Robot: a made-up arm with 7 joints.
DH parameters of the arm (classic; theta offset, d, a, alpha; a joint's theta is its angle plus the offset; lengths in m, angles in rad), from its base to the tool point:
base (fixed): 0.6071 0 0.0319 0
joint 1: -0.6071 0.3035 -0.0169 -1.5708
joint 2: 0 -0.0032 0.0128 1.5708
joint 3: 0 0.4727 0.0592 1.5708
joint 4: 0 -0.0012 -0.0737 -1.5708
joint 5: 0 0.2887 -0.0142 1.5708
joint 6: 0 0.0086 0.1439 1.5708
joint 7: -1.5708 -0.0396 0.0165 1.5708
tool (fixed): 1.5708 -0.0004 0 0
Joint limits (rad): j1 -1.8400..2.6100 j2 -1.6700..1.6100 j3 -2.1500..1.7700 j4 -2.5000..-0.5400 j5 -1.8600..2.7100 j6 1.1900..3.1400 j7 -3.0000..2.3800
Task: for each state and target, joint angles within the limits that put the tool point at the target. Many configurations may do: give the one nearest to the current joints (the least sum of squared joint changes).
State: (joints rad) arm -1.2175 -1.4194 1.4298 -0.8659 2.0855 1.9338 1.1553
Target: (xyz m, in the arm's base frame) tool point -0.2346 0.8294 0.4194
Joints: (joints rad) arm -0.8401 -1.6189 1.4599 -0.8505 2.1051 2.0194 1.1503
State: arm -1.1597 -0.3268 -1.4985 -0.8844 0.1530 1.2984 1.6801
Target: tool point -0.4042 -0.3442 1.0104
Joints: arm -1.8067 0.4833 -1.3101 -0.8755 0.1133 1.4487 1.6561
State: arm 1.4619 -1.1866 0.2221 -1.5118 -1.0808 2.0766 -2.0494
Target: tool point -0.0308 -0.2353 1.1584
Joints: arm 1.5587 -0.6195 0.0113 -0.9116 -0.8490 1.8281 -2.1722
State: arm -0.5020 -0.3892 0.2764 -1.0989 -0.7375 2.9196 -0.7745
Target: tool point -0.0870 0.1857 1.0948
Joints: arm -0.3634 -0.4356 0.1339 -1.0438 -0.6311 2.9363 -0.7869
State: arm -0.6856 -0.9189 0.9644 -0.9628 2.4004 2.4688 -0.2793
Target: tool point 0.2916 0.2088 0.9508
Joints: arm -0.9471 -0.4063 1.1230 -1.1777 2.4621 2.2933 -0.2527
